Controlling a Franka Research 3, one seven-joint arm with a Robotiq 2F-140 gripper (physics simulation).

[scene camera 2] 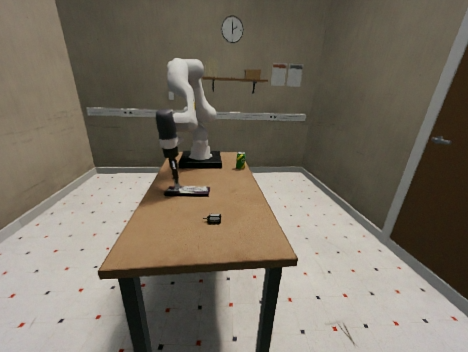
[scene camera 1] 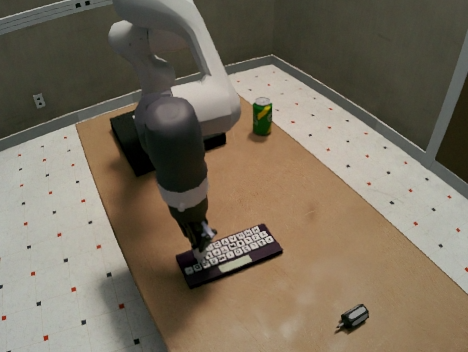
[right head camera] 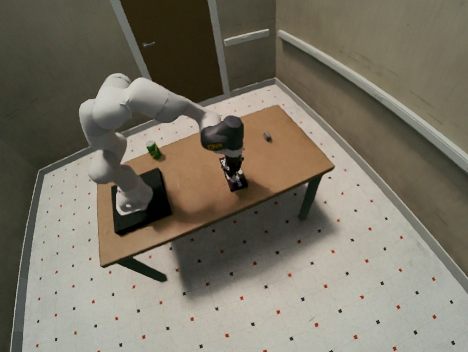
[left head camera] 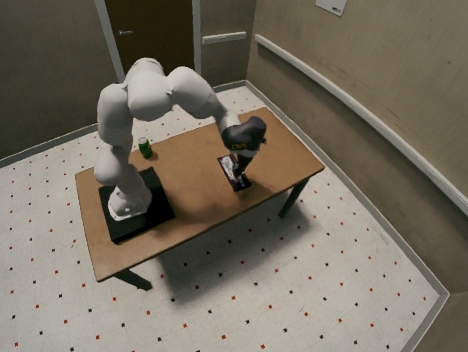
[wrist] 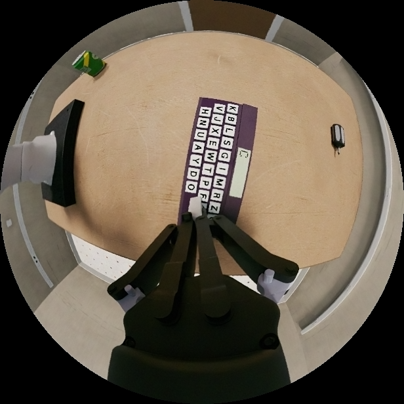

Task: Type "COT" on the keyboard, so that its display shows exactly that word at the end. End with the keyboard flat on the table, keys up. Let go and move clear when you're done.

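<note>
The purple keyboard [left head camera: 227,164] [right head camera: 239,185] [scene camera 1: 267,255] [scene camera 2: 197,191] [wrist: 247,120] lies flat on the table, keys up. Its display [wrist: 240,175] [scene camera 1: 235,263] reads "C" in the wrist view. My gripper [wrist: 196,204] [scene camera 1: 200,256] [scene camera 2: 176,186] is shut and empty, pointing down with its tips at the C-key end of the keyboard, beside the F key. The tips hide the C key; whether they touch it I cannot tell. The O key [wrist: 191,187] and the T key [wrist: 206,170] show uncovered in the wrist view.
A green can [left head camera: 145,148] [right head camera: 154,150] [scene camera 1: 262,116] [scene camera 2: 240,160] [wrist: 90,63] stands near the table's edge by the robot base [wrist: 65,150]. A small dark device with a grey panel [right head camera: 267,136] [scene camera 1: 354,316] [scene camera 2: 214,218] [wrist: 338,135] lies beyond the keyboard's display side.
</note>
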